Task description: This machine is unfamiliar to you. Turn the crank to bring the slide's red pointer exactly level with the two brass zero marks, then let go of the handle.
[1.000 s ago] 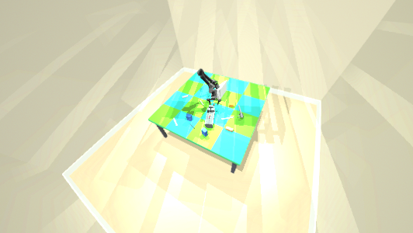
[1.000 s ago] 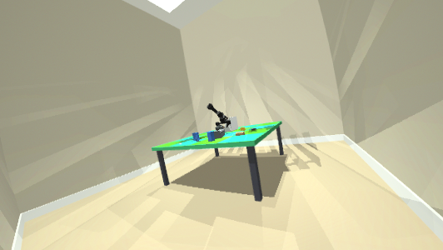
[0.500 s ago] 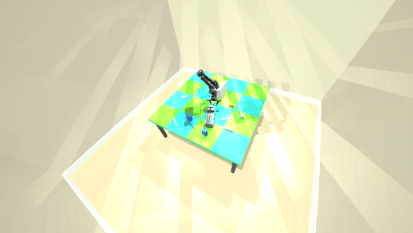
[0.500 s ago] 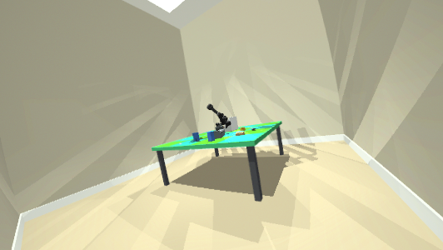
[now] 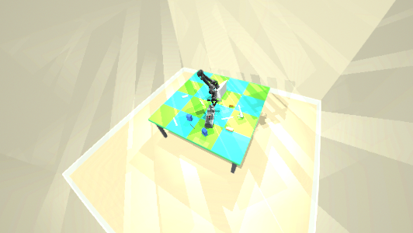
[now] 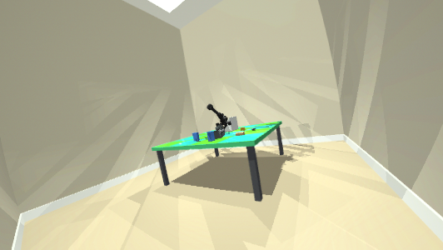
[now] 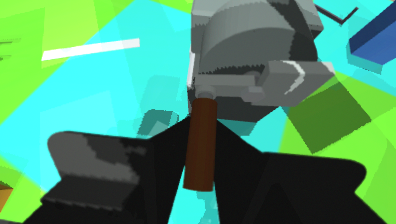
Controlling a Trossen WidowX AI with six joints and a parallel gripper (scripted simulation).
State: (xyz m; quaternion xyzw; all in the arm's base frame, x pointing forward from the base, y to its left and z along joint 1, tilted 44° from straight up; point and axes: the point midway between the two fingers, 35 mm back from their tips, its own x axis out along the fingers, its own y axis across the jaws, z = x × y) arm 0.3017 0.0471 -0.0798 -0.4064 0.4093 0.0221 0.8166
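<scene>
Now: the red pointer 20 cm ahead of my gripper tip, 5 cm to the left of it and 2 cm above it. From my gripper tip the other things lie so: orange piece: 16 cm behind, 18 cm to the left, 4 cm below; crank handle: 2 cm behind, 1 cm to the right, 2 cm above; tan block: 20 cm ahead, 31 cm to the left, 5 cm below.
</scene>
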